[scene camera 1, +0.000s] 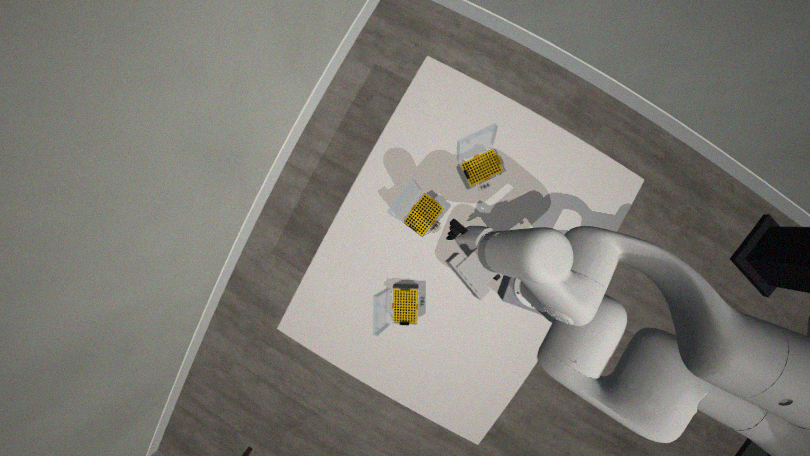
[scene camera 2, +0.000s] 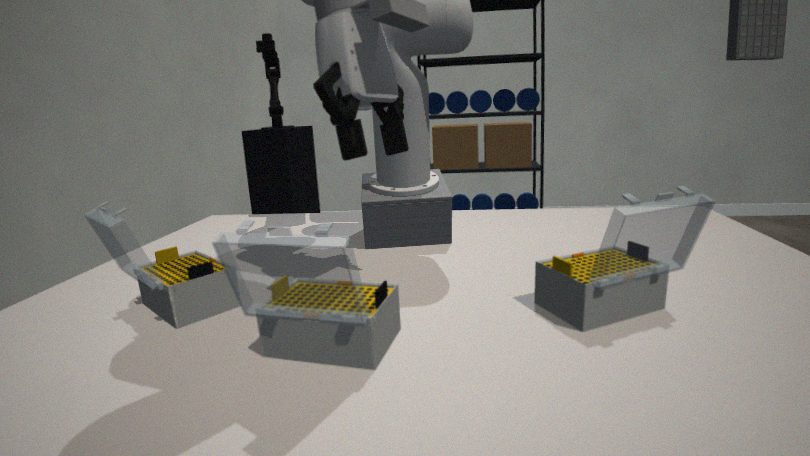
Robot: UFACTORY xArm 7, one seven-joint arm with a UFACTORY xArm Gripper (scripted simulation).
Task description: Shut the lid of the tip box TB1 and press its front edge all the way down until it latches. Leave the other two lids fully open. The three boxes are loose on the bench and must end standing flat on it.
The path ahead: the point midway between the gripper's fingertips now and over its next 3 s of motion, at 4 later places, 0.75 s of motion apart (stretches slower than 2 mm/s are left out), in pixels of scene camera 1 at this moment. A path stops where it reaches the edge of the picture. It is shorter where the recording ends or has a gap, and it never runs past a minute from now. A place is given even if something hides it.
My gripper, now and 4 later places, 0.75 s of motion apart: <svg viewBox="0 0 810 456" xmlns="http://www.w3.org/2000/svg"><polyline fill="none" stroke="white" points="461,248 457,256 457,252 451,249 449,249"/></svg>
